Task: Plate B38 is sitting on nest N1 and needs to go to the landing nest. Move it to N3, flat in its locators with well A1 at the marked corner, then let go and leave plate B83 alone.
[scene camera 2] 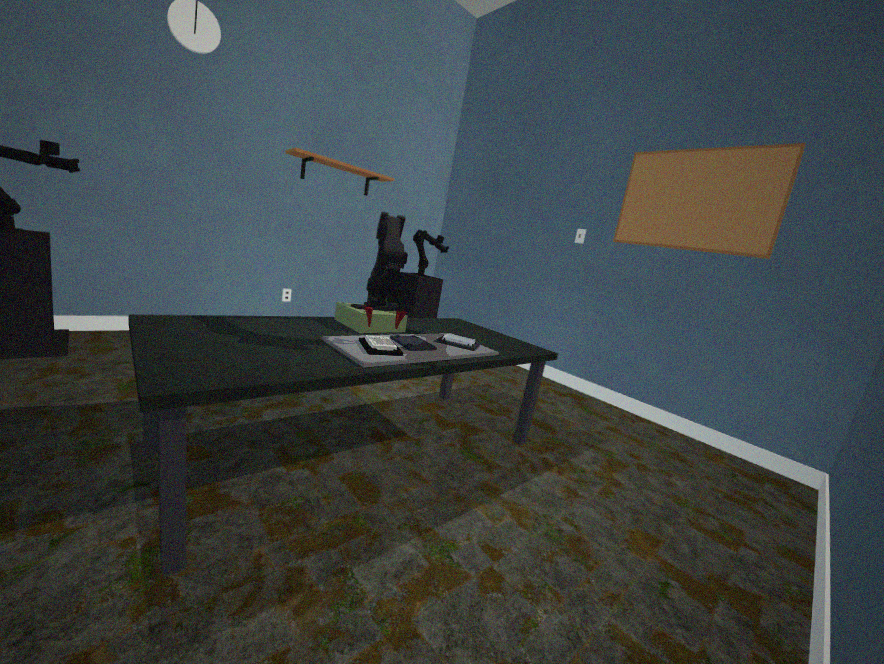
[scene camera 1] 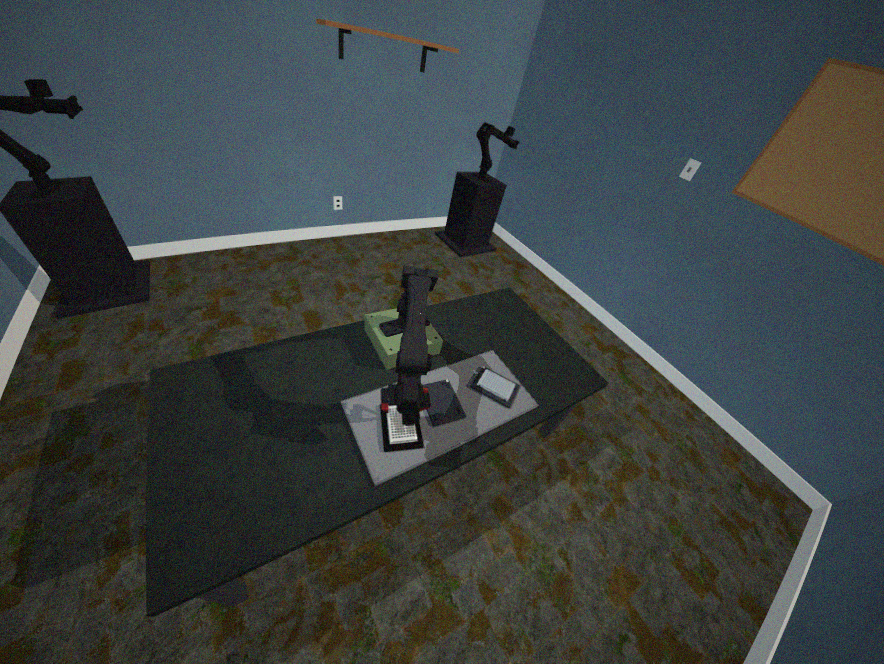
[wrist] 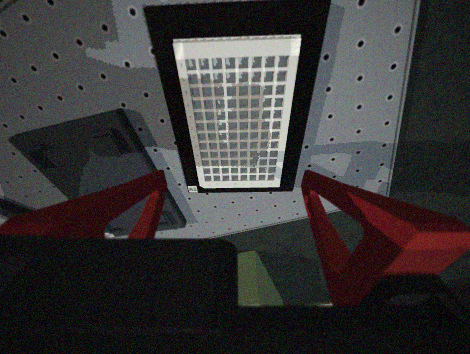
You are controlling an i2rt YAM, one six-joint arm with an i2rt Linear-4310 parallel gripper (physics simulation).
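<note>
A white well plate lies in a black nest, with a small A1 tag at one nest corner in the wrist view. A dark nest beside it holds no plate. A pale bluish plate lies in another dark nest at the right of scene camera 1's view. Plate names and nest numbers cannot be read. My gripper is open and empty, above the white plate's A1-tag end, with its fingers spread wider than the plate.
The nests stand on a grey perforated board on a dark table. A green block stands behind it at my arm's base. Two other arms stand on dark pedestals farther back.
</note>
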